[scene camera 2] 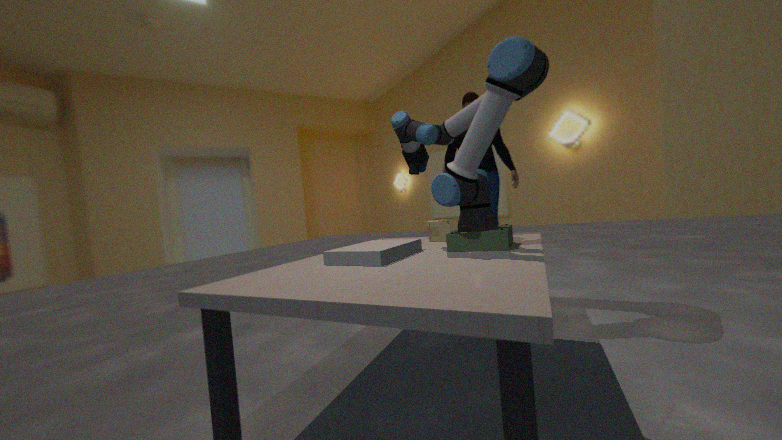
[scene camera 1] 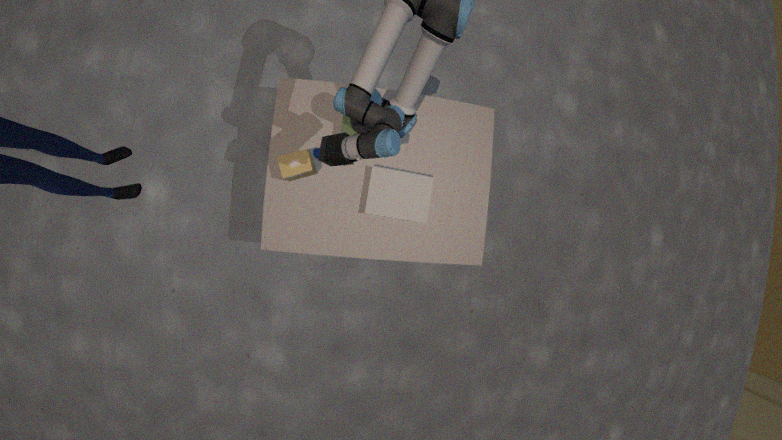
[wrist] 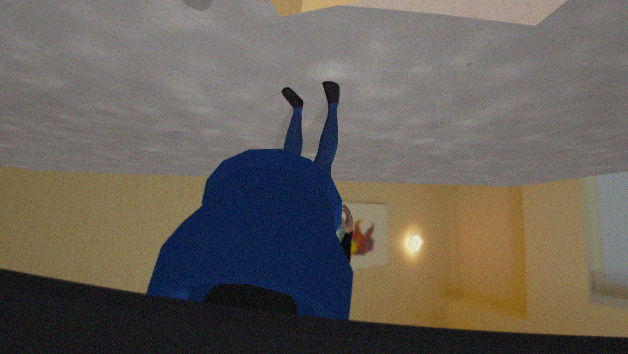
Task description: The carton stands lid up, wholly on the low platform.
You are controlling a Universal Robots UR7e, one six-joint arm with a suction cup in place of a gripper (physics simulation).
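Frame: origin at the arm's base, x left, y back, z up, level; metres.
Where they show: end effector, tool point: (scene camera 2: 422, 169) (scene camera 1: 316, 153) (wrist: 272, 214); arm's base, origin of the base link: (scene camera 2: 477, 229).
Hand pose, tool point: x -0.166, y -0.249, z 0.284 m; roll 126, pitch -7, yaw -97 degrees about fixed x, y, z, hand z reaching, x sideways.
Each offset is from my tool point to the top centre of the thing. Level surfaces: height alone.
A tan carton @(dx -0.161, dy +0.016, dz -0.255 m) (scene camera 1: 295, 165) (scene camera 2: 440, 230) (wrist: 300, 6) stands on the table near its left edge in scene camera 1. A pale patch marks its tan upper face; I cannot tell whether that face is the lid. The low platform @(dx +0.348, dy -0.113, dz -0.306 m) (scene camera 1: 400, 194) (scene camera 2: 349, 257), a flat whitish slab, lies apart from the carton, to its right in scene camera 1. My gripper, a blue suction cup (scene camera 1: 316, 153) (scene camera 2: 422, 169) (wrist: 265, 225), is tilted and well above the table in scene camera 2, apart from the carton. It is open and holds nothing. In the wrist view a corner of the carton shows at the top edge.
The table @(dz -0.354 m) (scene camera 1: 328, 235) (scene camera 2: 382, 284) (wrist: 450, 9) bears the carton and platform. A green block (scene camera 1: 348, 126) (scene camera 2: 478, 241) is at the arm's base, partly hidden by the arm in scene camera 1. A person (scene camera 1: 54, 183) (scene camera 2: 493, 199) (wrist: 327, 135) stands beyond the table's carton end.
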